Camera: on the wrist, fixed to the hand. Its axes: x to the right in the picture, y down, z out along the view.
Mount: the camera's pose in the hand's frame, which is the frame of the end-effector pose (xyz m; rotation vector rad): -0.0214 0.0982 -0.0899 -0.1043 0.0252 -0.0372
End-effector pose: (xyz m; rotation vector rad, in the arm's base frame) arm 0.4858 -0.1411 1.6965 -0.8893 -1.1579 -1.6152
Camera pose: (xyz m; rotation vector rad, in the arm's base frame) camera 0.5823 -0.2336 1.6784 -0.9160 -1.0866 -1.7253
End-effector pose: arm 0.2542 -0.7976 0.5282 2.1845 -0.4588 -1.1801
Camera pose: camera 0.3165 -0.8288 0.6436 2.1242 -0.3397 -1.1685
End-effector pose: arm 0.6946 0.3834 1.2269 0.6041 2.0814 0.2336
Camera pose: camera 0.6619 0.4632 1.3306 0.5015 2.0885 0.3277
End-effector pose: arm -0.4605 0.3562 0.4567 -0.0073 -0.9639 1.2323
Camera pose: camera -0.4820 0.4199 0.3398 -0.0865 -1.0013 1.1443
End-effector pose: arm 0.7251 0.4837 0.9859 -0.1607 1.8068 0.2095
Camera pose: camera 0.6237 0.5588 1.0335 -0.2716 1.8172 0.2765
